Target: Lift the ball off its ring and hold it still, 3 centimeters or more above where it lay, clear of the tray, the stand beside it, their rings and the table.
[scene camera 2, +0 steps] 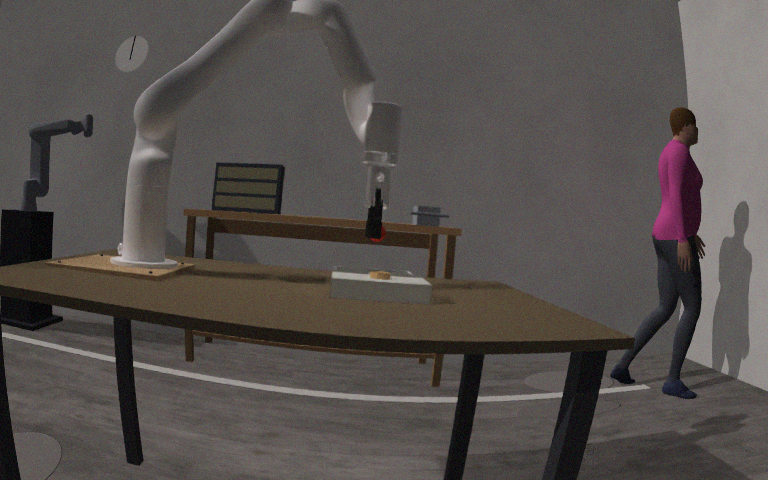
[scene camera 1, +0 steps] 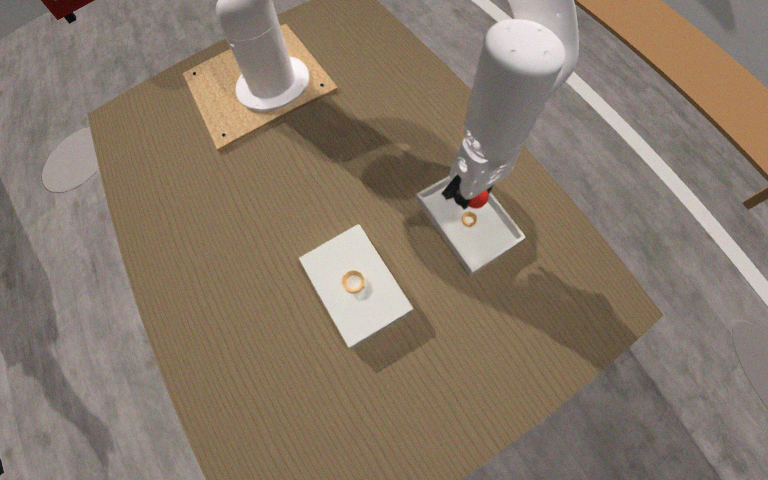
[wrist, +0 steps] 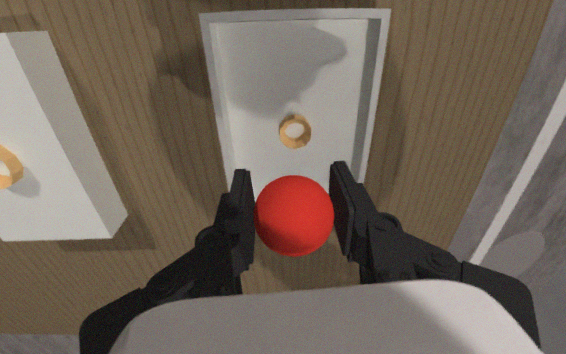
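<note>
My gripper (scene camera 2: 375, 232) (wrist: 291, 187) is shut on the red ball (scene camera 1: 479, 198) (scene camera 2: 381, 233) (wrist: 294, 216), with one black finger on each side of it in the wrist view. Ball and fingers hang in the air well above the table and the tray, touching neither. The tray's ring (scene camera 1: 468, 219) (wrist: 295, 131) stands bare on the floor of the white tray (scene camera 1: 471, 267) (wrist: 296, 15). The white stand (scene camera 1: 373, 322) (scene camera 2: 379, 289) (wrist: 65, 135) carries a second orange ring (scene camera 1: 353, 281) (scene camera 2: 380, 275) (wrist: 11, 169), also bare.
The wooden table (scene camera 1: 237, 339) (scene camera 2: 254, 305) bears the arm's base board (scene camera 1: 215, 107) (scene camera 2: 141, 270). The stand is to the left of the tray in the wrist view. Behind the table are a wooden bench (scene camera 2: 339, 223) and a person in a pink top (scene camera 2: 679, 192), away to the right.
</note>
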